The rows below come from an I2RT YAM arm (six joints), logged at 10 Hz.
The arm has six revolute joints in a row. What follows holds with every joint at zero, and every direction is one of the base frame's. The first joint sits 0.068 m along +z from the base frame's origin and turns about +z. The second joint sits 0.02 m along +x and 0.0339 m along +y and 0.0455 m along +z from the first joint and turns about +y. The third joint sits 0.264 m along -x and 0.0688 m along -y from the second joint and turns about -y. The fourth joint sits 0.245 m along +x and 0.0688 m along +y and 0.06 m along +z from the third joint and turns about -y. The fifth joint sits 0.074 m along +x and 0.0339 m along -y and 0.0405 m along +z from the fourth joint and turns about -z. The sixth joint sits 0.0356 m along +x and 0.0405 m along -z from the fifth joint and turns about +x. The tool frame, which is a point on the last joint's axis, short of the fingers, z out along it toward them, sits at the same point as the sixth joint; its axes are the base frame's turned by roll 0, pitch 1.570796 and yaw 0 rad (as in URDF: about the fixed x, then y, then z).
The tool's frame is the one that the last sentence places.
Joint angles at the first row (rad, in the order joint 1, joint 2, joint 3, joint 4, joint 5, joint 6):
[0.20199 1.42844 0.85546 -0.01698 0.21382 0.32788]
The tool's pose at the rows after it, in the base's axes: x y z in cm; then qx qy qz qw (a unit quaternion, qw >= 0):
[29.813 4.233 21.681 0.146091 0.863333 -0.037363 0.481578]
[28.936 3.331 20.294 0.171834 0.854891 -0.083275 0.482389]
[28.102 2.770 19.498 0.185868 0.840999 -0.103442 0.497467]
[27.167 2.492 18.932 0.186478 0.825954 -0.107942 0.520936]
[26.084 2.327 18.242 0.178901 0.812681 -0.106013 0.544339]
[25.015 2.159 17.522 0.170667 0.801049 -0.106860 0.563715]
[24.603 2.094 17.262 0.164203 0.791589 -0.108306 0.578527]
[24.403 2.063 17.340 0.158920 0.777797 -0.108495 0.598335]
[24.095 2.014 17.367 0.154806 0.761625 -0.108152 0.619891]
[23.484 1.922 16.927 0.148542 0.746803 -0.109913 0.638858]
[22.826 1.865 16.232 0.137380 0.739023 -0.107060 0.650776]
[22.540 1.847 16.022 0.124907 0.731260 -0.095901 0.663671]
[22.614 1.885 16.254 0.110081 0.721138 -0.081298 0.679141]
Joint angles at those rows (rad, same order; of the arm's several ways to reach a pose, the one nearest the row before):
[0.18252 1.41700 0.78452 0.02651 0.35839 0.32863]
[0.16805 1.40823 0.71813 0.07268 0.45225 0.32826]
[0.15889 1.38915 0.65253 0.15239 0.50146 0.32025]
[0.15620 1.36170 0.58004 0.25847 0.51860 0.29621]
[0.15623 1.33462 0.49994 0.37595 0.51711 0.26380]
[0.15620 1.31398 0.42514 0.48506 0.51669 0.23059]
[0.15619 1.31131 0.38931 0.56094 0.51669 0.20389]
[0.15621 1.31168 0.36449 0.64297 0.51671 0.17605]
[0.15619 1.31402 0.33398 0.73837 0.51669 0.14896]
[0.15622 1.32700 0.28555 0.85701 0.51557 0.11769]
[0.15585 1.34950 0.23709 0.96382 0.49803 0.09213]
[0.15200 1.36706 0.21192 1.04241 0.46214 0.07610]
[0.14665 1.38041 0.20695 1.10308 0.41636 0.06084]

